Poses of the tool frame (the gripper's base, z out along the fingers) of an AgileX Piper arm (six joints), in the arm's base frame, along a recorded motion.
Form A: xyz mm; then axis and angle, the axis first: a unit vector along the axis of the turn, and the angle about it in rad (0 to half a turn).
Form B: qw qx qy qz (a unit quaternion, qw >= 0); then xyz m. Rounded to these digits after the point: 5 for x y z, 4 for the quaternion.
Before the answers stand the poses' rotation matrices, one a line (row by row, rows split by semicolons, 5 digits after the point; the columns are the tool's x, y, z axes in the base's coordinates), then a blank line. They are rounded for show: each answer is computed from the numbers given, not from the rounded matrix.
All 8 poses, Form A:
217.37 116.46 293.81 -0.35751 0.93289 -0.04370 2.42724
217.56 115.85 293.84 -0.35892 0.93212 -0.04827 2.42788
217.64 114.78 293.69 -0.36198 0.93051 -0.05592 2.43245
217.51 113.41 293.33 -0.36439 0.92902 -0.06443 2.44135
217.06 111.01 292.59 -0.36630 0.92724 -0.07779 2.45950
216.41 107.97 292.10 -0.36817 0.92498 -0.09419 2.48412
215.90 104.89 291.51 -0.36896 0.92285 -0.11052 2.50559
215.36 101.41 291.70 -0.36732 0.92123 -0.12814 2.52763
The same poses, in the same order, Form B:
-0.53114 -0.55686 0.63859; -0.61412 0.77227 0.16265; -0.58373 -0.30578 -0.75217
-0.52973 -0.55586 0.64063; -0.61906 0.76970 0.15596; -0.57979 -0.31397 -0.75185
-0.52845 -0.55603 0.64153; -0.62886 0.76403 0.14419; -0.57033 -0.32724 -0.75342
-0.53037 -0.55587 0.64009; -0.63890 0.75836 0.12919; -0.55723 -0.34044 -0.75736
-0.53793 -0.55426 0.63516; -0.65234 0.75092 0.10280; -0.53394 -0.35904 -0.76551
-0.54870 -0.55254 0.62740; -0.66766 0.74127 0.06891; -0.50314 -0.38108 -0.77565
-0.55883 -0.54877 0.62174; -0.68006 0.73231 0.03511; -0.47458 -0.40320 -0.78244
-0.57217 -0.54115 0.61627; -0.68879 0.72495 -0.00292; -0.44519 -0.42615 -0.78753

0.3496 -0.3349 0.8740 -0.0409 0.21737 0.11646 0.29381
0.3493 -0.3363 0.8734 -0.0452 0.21756 0.11585 0.29384
0.3472 -0.3395 0.8726 -0.0524 0.21764 0.11478 0.29369
0.3430 -0.3423 0.8727 -0.0605 0.21751 0.11341 0.29333
0.3345 -0.3452 0.8738 -0.0733 0.21706 0.11101 0.29259
0.3228 -0.3485 0.8754 -0.0891 0.21641 0.10797 0.29210
0.3127 -0.3505 0.8766 -0.1050 0.21590 0.10489 0.29151
0.3022 -0.3501 0.8782 -0.1221 0.21536 0.10141 0.29170

